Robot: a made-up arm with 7 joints.
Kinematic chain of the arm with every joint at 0, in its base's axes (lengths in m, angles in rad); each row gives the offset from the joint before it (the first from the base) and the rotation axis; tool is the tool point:
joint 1: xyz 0 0 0 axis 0 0.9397 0.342
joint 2: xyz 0 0 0 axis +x
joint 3: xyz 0 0 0 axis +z
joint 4: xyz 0.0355 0 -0.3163 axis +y
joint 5: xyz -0.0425 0 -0.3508 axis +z
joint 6: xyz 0 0 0 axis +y
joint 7: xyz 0 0 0 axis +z
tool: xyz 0 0 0
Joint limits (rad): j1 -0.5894..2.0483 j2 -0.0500..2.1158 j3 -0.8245..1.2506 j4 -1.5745..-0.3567 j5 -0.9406..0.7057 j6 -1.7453..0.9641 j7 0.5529..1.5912
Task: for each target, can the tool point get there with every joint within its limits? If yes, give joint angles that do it. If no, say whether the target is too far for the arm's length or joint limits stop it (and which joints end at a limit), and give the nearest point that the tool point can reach.
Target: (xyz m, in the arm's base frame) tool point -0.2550 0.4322 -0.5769
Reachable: no: too far | nearest point -0.2236 0.3789 -0.5058 | short by 0.094 m
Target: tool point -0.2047 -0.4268 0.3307
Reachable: no: joint limits stop it (at a limit: joint 1, joint 2, joint 3, joint 4) | nearest point -0.5469 -0.3819 0.0660 | short by 0.435 m
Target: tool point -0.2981 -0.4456 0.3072
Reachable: no: joint limits stop it (at a limit: joint 1, joint 2, joint 3, joint 4) | nearest point -0.5469 -0.3819 0.0660 | short by 0.352 m
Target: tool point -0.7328 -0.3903 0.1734
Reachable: no: too far | nearest point -0.5874 -0.3006 0.1179 | short by 0.180 m
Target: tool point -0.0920 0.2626 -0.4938
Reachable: yes | joints 0.8483 0.7702 -0.2926 -1.3667 0.5233 -1.1554 1.0368
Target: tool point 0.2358 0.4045 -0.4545
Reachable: yes | joints -0.0340 0.8595 -0.3700 -0.7109 0.0438 0.2308 1.2488
